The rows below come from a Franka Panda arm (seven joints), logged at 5 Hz.
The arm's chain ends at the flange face. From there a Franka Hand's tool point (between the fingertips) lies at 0.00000 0.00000 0.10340 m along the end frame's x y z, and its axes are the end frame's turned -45 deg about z.
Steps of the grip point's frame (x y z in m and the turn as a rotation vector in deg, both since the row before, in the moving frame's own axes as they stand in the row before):
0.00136, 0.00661, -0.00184, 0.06, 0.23, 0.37
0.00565, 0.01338, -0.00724, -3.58, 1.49, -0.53
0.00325, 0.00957, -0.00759, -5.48, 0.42, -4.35
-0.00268, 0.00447, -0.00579, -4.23, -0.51, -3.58
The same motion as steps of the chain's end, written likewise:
0.00542, 0.00408, -0.00184, 0.21, 0.12, 0.37
0.00698, 0.00283, -0.00700, -1.48, 3.59, -0.53
0.00131, -0.00169, -0.00711, -3.58, 4.17, -4.35
-0.00366, -0.00084, -0.00550, -3.35, 2.63, -3.58

